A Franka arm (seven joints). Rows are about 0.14 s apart.
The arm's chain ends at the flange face. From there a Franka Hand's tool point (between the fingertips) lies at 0.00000 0.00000 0.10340 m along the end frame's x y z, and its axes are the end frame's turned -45 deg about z.
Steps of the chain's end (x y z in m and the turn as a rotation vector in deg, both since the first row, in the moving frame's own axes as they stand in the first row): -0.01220 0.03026 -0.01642 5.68 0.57 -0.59; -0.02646 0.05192 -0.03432 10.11 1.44 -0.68; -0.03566 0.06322 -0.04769 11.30 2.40 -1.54; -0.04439 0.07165 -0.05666 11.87 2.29 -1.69
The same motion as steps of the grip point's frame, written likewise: -0.02210 0.00622 -0.01693 3.61 4.42 -0.59; -0.04083 0.00691 -0.03596 6.13 8.17 -0.68; -0.05271 0.00797 -0.04978 6.29 9.69 -1.54; -0.06430 0.00688 -0.05895 6.77 10.01 -1.69
